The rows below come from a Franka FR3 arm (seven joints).
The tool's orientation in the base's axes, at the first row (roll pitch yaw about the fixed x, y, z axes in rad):
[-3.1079, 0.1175, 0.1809]
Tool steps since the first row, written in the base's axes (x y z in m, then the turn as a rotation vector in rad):
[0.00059, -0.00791, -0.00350, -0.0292, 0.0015, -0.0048]
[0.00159, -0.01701, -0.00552, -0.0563, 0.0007, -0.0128]
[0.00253, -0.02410, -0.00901, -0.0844, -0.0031, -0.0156]
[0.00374, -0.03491, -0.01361, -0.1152, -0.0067, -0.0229]
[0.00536, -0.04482, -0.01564, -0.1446, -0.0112, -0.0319]
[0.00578, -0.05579, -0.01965, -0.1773, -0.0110, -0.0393]
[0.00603, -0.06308, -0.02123, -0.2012, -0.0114, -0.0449]
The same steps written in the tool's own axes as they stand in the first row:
[-0.00043, 0.00800, 0.00331, -0.0277, -0.0065, 0.0083]
[-0.00084, 0.01720, 0.00508, -0.0534, -0.0102, 0.0195]
[-0.00078, 0.02446, 0.00835, -0.0812, -0.0113, 0.0257]
[-0.00099, 0.03546, 0.01263, -0.1111, -0.0129, 0.0366]
[-0.00094, 0.04556, 0.01433, -0.1395, -0.0134, 0.0491]
[-0.00202, 0.05656, 0.01813, -0.1706, -0.0191, 0.0604]
[-0.00289, 0.06383, 0.01958, -0.1933, -0.0227, 0.0688]

